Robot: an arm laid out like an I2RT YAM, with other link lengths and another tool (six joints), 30 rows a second.
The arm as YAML. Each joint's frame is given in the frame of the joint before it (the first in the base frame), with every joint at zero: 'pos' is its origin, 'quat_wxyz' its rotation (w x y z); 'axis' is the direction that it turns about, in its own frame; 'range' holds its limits. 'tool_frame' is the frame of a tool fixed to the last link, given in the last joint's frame.
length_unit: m
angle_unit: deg
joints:
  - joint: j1
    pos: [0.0, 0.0, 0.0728]
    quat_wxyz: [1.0, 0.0, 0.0, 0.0]
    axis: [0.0, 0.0, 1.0]
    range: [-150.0, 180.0]
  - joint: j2
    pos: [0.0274, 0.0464, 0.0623]
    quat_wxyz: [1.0, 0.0, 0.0, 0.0]
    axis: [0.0, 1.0, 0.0]
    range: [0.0, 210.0]
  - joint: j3
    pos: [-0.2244, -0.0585, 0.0]
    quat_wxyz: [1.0, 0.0, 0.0, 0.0]
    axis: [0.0, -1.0, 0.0]
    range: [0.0, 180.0]
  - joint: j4
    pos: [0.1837, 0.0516, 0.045]
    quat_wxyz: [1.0, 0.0, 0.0, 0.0]
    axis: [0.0, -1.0, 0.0]
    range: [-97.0, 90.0]
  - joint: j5
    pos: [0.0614, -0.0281, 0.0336]
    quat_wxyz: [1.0, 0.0, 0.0, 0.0]
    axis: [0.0, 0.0, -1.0]
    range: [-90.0, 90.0]
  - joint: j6
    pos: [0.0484, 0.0, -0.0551]
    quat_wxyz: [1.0, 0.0, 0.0, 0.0]
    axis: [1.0, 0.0, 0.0]
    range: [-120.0, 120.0]
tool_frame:
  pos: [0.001, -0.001, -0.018]
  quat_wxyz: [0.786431, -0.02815, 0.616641, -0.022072]
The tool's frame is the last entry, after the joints.
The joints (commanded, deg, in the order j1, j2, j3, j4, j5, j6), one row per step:
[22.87, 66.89, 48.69, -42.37, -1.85, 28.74]
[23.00, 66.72, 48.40, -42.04, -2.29, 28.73]
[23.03, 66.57, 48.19, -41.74, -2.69, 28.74]
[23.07, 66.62, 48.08, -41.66, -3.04, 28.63]
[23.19, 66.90, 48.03, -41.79, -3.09, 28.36]
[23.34, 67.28, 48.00, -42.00, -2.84, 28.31]
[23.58, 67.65, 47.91, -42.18, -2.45, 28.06]
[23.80, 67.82, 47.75, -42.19, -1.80, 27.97]
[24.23, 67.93, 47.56, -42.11, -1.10, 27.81]
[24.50, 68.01, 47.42, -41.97, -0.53, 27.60]
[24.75, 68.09, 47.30, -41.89, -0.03, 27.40]
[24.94, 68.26, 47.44, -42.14, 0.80, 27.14]
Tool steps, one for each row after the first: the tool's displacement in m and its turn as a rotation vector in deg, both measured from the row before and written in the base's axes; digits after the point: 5 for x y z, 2 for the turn. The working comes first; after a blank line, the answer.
Tool pose at each row, in the base's axes (x y z in m, rotation vector in deg; the steps are taken from these numbers as rounded here):
[0.12950, 0.07716, 0.21205, 3.69, 139.07, 17.06]
[0.12894, 0.07770, 0.21153, 3.44, 139.00, 17.74]
[0.12866, 0.07804, 0.21126, 3.35, 138.88, 18.35]
[0.12844, 0.07835, 0.21082, 3.09, 139.04, 18.74]
[0.12825, 0.07857, 0.20998, 2.58, 139.49, 18.61]
[0.12815, 0.07871, 0.20895, 2.37, 140.04, 18.10]
[0.12790, 0.07883, 0.20770, 1.81, 140.55, 17.42]
[0.12770, 0.07873, 0.20666, 1.52, 140.71, 16.56]
[0.12725, 0.07905, 0.20567, 0.90, 140.74, 15.77]
[0.12716, 0.07917, 0.20495, 0.39, 140.65, 15.13]
[0.12700, 0.07927, 0.20431, -0.10, 140.62, 14.56]
[0.12712, 0.07900, 0.20427, -0.56, 140.63, 13.47]

[-0.00056, 0.00054, -0.00052, 0.43, -0.05, 0.36]
[-0.00028, 0.00034, -0.00027, 0.42, -0.08, 0.22]
[-0.00022, 0.00031, -0.00044, 0.20, 0.16, 0.31]
[-0.00019, 0.00022, -0.00084, -0.26, 0.38, 0.38]
[-0.00010, 0.00014, -0.00103, -0.46, 0.48, 0.07]
[-0.00025, 0.00012, -0.00125, -0.67, 0.39, 0.27]
[-0.00020, -0.00010, -0.00104, -0.70, 0.06, 0.00]
[-0.00045, 0.00032, -0.00099, -0.72, -0.09, 0.24]
[-0.00009, 0.00012, -0.00072, -0.58, -0.18, 0.19]
[-0.00016, 0.00010, -0.00064, -0.53, -0.11, 0.20]
[0.00012, -0.00027, -0.00004, -0.90, -0.10, 0.05]

